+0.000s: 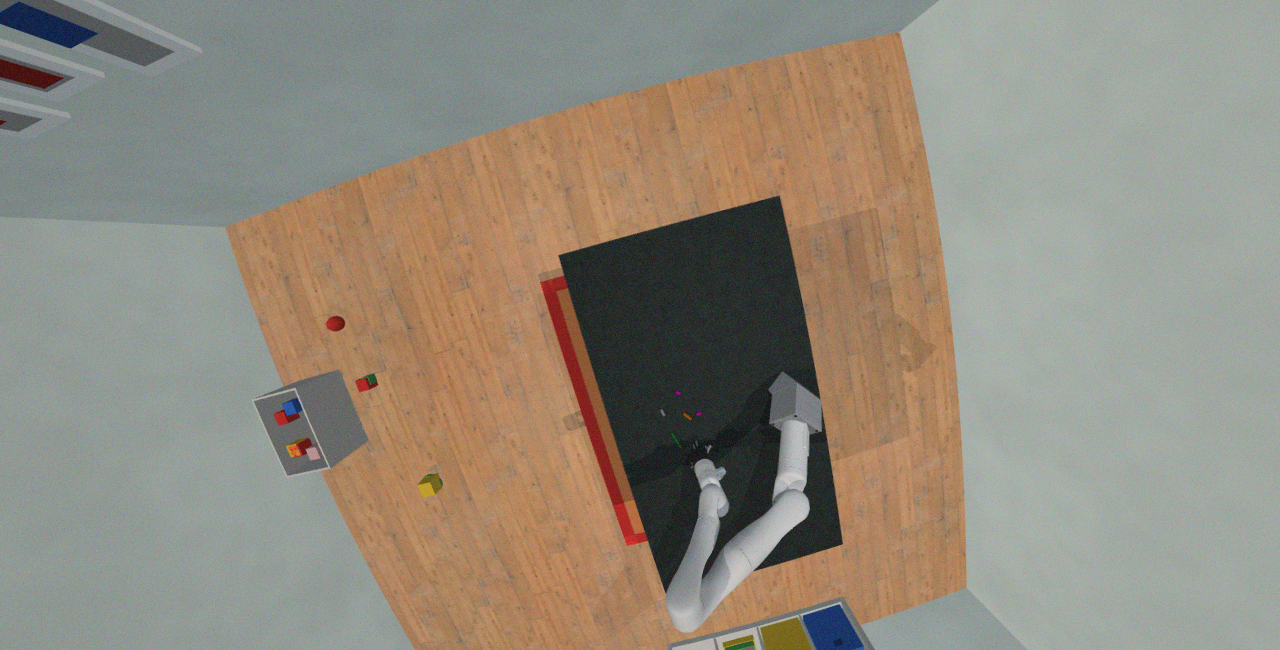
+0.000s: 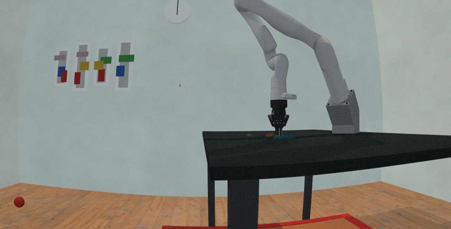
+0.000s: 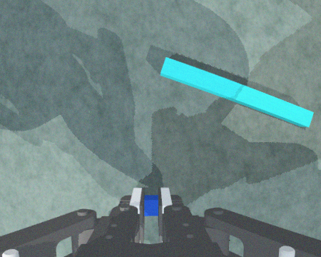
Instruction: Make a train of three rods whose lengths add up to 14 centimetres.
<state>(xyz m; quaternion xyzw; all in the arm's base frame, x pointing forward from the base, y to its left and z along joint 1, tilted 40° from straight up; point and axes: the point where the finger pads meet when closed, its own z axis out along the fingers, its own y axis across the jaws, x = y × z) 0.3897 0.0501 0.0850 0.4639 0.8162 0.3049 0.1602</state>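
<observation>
The small blue rod is 1 cm below my hand. The rest, counted from my hand: green rod (8 cm ahead, 4 cm to the right, 2 cm below); turquoise rod (9 cm to the left, 2 cm below); orange rod (1 cm ahead, 13 cm to the right, 2 cm below).
</observation>
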